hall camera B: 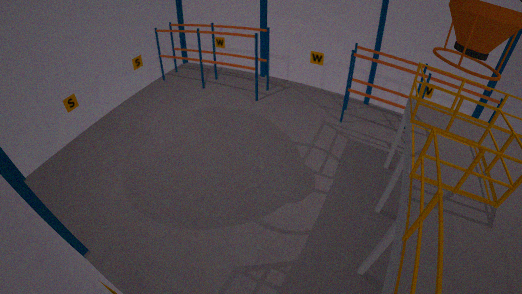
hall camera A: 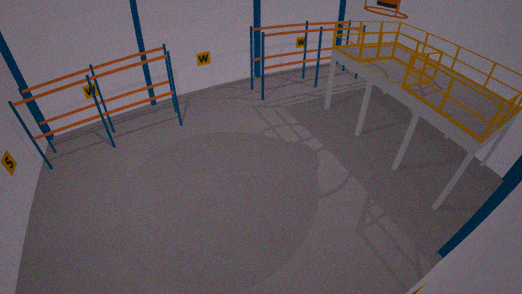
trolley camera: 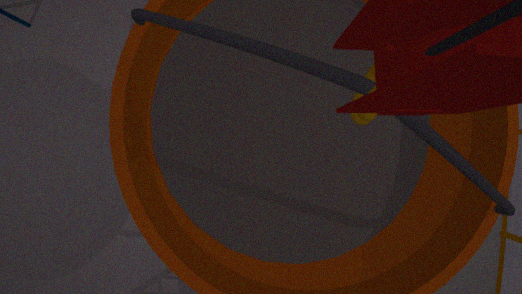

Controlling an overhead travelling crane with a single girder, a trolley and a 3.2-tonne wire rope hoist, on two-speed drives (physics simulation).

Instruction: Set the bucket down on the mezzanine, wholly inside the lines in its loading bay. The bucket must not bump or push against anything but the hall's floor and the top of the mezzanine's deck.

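Observation:
The orange bucket (hall camera A: 388,3) (hall camera B: 482,30) (trolley camera: 440,200) hangs upright in the air, with a dark outlet and a ring under it, cut off by the top edge in both hall views. In hall camera B it shows higher than the mezzanine (hall camera A: 450,129) (hall camera B: 475,260) railing, towards the deck's far end; whether it is over the deck is unclear. My yellow hook (trolley camera: 363,116), partly hidden by the red block, holds the bucket's grey bail. The loading bay lines cannot be made out.
Yellow railing (hall camera A: 408,70) (hall camera B: 440,240) (trolley camera: 501,260) edges the mezzanine, with a frame of yellow bars beside the deck's edge. Blue and orange racks (hall camera A: 30,135) (hall camera A: 263,65) (hall camera B: 200,60) (hall camera B: 347,87) stand by the walls. A broad round shadow lies on the floor.

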